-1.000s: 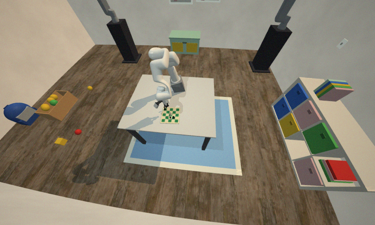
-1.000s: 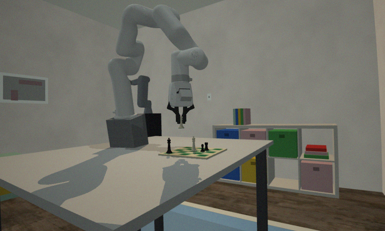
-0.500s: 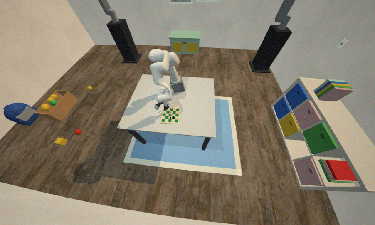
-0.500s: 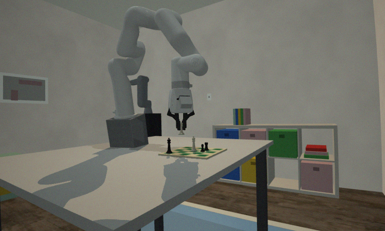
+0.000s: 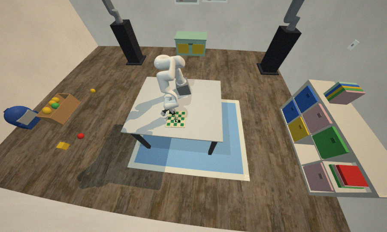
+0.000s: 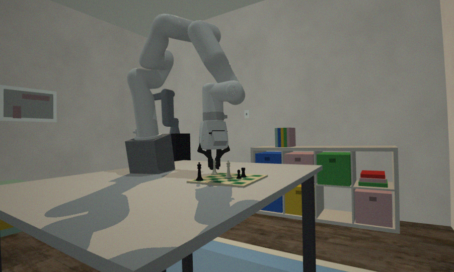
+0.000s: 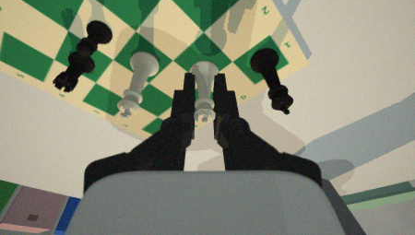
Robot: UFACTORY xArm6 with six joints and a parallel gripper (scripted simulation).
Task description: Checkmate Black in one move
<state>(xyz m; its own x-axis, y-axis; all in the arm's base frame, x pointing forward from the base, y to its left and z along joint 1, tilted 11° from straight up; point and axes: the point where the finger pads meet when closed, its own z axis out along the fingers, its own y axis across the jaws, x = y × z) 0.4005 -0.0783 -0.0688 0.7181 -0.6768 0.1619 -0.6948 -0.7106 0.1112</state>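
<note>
My hand is 4 cm short of the tall white piece, 4 cm to the right of it and 2 cm above it. Round my hand: black king (4 cm behind, 4 cm to the right, 2 cm below); green-and-cream chessboard (4 cm ahead, 4 cm to the left, 6 cm below).
</note>
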